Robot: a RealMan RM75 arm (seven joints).
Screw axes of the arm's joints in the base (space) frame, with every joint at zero. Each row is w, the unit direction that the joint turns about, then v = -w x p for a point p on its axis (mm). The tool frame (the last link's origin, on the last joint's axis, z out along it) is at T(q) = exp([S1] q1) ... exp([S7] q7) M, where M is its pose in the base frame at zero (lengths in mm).
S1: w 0 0 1 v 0 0 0
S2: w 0 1 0 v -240.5 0 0
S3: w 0 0 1 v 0 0 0
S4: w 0 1 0 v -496.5 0 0
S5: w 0 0 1 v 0 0 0
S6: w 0 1 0 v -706.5 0 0
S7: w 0 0 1 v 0 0 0
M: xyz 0 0 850.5 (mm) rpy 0 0 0 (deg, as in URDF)
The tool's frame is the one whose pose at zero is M.
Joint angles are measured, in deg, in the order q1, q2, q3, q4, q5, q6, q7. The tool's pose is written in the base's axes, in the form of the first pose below.
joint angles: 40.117, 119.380, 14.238, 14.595, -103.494, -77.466, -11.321
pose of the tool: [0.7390 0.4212 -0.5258 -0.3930 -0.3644 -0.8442 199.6 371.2 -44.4]
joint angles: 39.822, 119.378, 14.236, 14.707, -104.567, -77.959, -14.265
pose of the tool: [0.7538 0.4473 -0.4813 -0.3459 -0.3527 -0.8695 199.0 368.4 -45.8]
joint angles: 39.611, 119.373, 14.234, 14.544, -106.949, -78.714, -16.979
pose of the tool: [0.7610 0.4836 -0.4325 -0.2826 -0.3530 -0.8919 196.6 364.5 -48.3]
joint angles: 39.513, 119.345, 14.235, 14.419, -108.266, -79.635, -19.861
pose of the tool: [0.7636 0.5192 -0.3838 -0.2300 -0.3367 -0.9131 194.7 362.0 -48.6]
